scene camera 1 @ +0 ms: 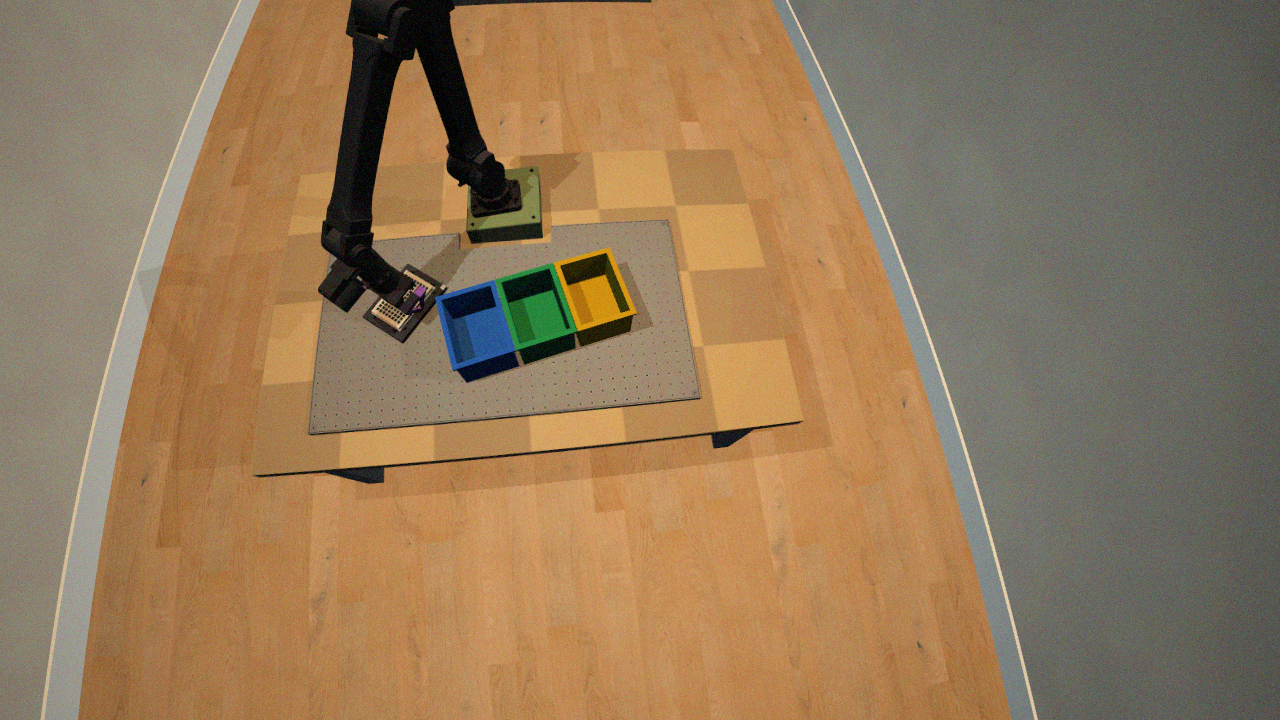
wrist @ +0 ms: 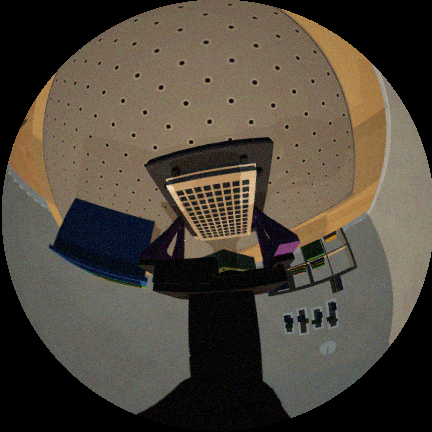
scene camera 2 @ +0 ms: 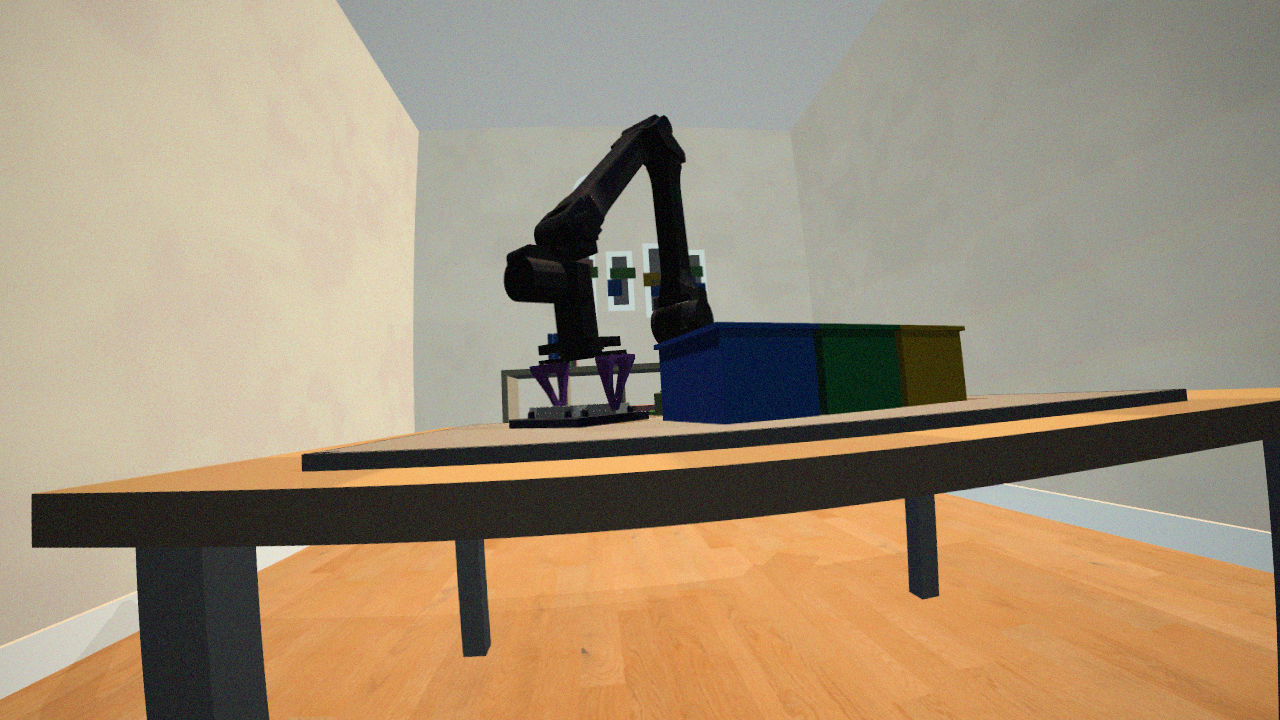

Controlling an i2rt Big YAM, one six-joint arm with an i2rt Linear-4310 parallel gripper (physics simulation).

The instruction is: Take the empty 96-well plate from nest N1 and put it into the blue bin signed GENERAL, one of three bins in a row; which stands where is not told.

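Pixels of known places: gripper, fingertip midpoint: (scene camera 1: 406, 299) (wrist: 216, 213); arm's base, origin of the base link: (scene camera 1: 496, 200).
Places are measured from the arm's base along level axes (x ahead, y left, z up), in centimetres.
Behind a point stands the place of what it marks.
Note:
The pale 96-well plate (scene camera 1: 390, 312) {x 25.7, y -26.0, z -2.1 cm} (scene camera 2: 572, 411) {x 29.5, y -24.8, z -2.8 cm} (wrist: 220, 197) {x 24.3, y -25.6, z -2.6 cm} sits in the dark nest (scene camera 1: 402, 336) {x 31.4, y -23.8, z -3.5 cm} (scene camera 2: 537, 424) {x 28.3, y -29.2, z -4.2 cm} (wrist: 210, 152) {x 28.1, y -28.7, z -3.5 cm} left of the bins in scene camera 1. My gripper (scene camera 1: 404, 299) {x 22.5, y -22.7, z -3.0 cm} (scene camera 2: 588, 405) {x 22.5, y -22.7, z -3.0 cm} (wrist: 216, 213) {x 22.5, y -22.7, z -3.0 cm} is open over the plate, pointing down, with its purple fingers low at about the plate's height and near its two long sides. Nothing is held. The arm hides part of the plate in scene camera 1. The blue bin (scene camera 1: 483, 333) {x 33.2, y -5.8, z -4.1 cm} (scene camera 2: 733, 376) {x 43.7, y -9.1, z 0.0 cm} (wrist: 105, 235) {x 35.1, y -11.9, z 0.1 cm} stands beside the nest, at the row's near end. No sign is readable on it.
The green bin (scene camera 1: 538, 315) {x 30.6, y 6.8, z -4.1 cm} (scene camera 2: 859, 367) {x 40.7, y 7.6, z 0.4 cm} is in the middle of the row and the yellow bin (scene camera 1: 597, 297) {x 28.0, y 20.7, z -4.1 cm} (scene camera 2: 932, 367) {x 38.5, y 20.3, z 0.0 cm} at its far end. All stand on the grey perforated board (scene camera 1: 554, 394) {x 49.4, y 8.0, z -4.7 cm} (wrist: 207, 95) {x 31.3, y -32.2, z -4.7 cm}. The arm's base is on a green block (scene camera 1: 529, 202) {x 2.3, y 7.9, z 0.5 cm}.

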